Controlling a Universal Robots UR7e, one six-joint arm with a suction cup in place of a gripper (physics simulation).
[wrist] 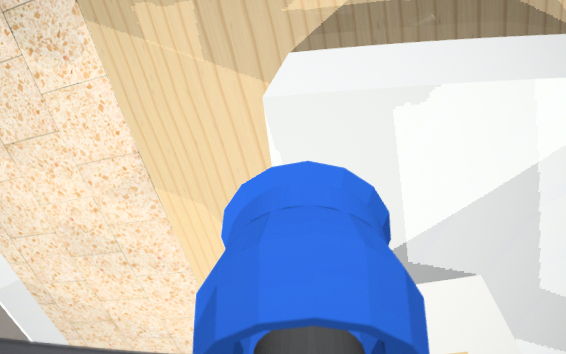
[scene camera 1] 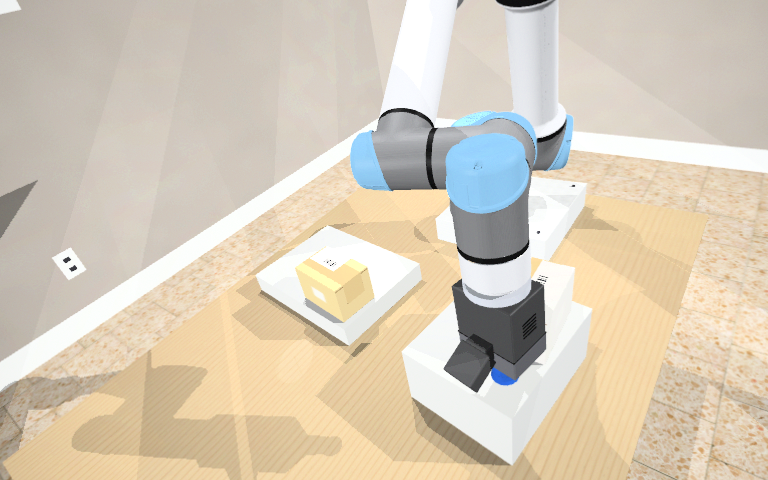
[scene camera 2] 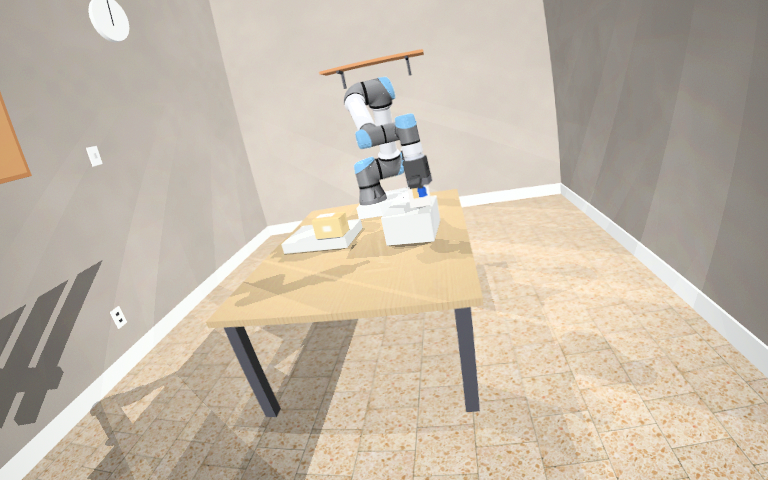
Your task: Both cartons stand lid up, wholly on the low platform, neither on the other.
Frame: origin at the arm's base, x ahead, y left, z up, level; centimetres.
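Seen in the pictures: hand at its tool point: (wrist: 305, 239) (scene camera 2: 423, 195); arm's base at its link origin: (scene camera 2: 373, 201).
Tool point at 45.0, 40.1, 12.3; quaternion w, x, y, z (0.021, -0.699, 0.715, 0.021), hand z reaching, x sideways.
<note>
Offsets run from my tool point to a thing's top centre, as dx, dy, dz. Level surfaces: height alone.
A tan carton {-2.3, -44.6, -5.5} (scene camera 1: 334, 289) (scene camera 2: 330, 226) stands with its label up on the low white platform {-7.5, -53.3, -14.0} (scene camera 1: 384, 269) (scene camera 2: 296, 242) at the left. A second carton (scene camera 1: 557, 289) (wrist: 451, 152), pale in this light with a label on top, stands on the tall white block {-10.4, -9.1, -6.8} (scene camera 1: 477, 413) (scene camera 2: 407, 230) (wrist: 333, 126), mostly hidden behind the tool. My blue suction cup (scene camera 1: 504, 378) (scene camera 2: 421, 191) (wrist: 306, 178) points straight down. It is low over the block's top, in front of that carton and below its top face. I see nothing stuck to the cup.
The wooden table {dz -18.8} (scene camera 1: 218, 387) (scene camera 2: 353, 289) carries both white stands and the arm's white base plate (scene camera 1: 560, 207) at the back. The block's edge and the table edge lie close to the cup's left in the wrist view.
</note>
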